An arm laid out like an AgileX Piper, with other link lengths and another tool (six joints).
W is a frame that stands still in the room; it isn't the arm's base.
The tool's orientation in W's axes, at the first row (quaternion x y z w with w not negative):
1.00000 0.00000 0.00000 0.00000
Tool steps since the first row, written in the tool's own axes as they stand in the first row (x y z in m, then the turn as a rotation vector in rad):
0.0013 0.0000 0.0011 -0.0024 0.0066 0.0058
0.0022 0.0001 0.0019 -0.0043 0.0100 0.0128
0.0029 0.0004 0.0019 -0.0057 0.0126 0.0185
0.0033 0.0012 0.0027 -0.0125 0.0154 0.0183
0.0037 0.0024 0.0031 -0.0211 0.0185 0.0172
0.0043 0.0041 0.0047 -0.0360 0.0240 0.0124
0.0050 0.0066 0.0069 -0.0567 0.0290 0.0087
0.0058 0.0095 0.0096 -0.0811 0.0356 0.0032
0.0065 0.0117 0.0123 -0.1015 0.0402 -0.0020
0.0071 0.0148 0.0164 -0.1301 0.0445 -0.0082
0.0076 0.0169 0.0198 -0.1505 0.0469 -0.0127
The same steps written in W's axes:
0.0013 0.0000 -0.0011 -0.0024 -0.0066 -0.0058
0.0022 -0.0001 -0.0019 -0.0043 -0.0100 -0.0128
0.0029 -0.0004 -0.0019 -0.0057 -0.0126 -0.0185
0.0033 -0.0012 -0.0027 -0.0125 -0.0154 -0.0183
0.0037 -0.0024 -0.0031 -0.0211 -0.0185 -0.0172
0.0043 -0.0041 -0.0047 -0.0360 -0.0240 -0.0124
0.0050 -0.0066 -0.0069 -0.0567 -0.0290 -0.0087
0.0058 -0.0095 -0.0096 -0.0811 -0.0356 -0.0032
0.0065 -0.0117 -0.0123 -0.1015 -0.0402 0.0020
0.0071 -0.0148 -0.0164 -0.1301 -0.0445 0.0082
0.0076 -0.0169 -0.0198 -0.1505 -0.0469 0.0127

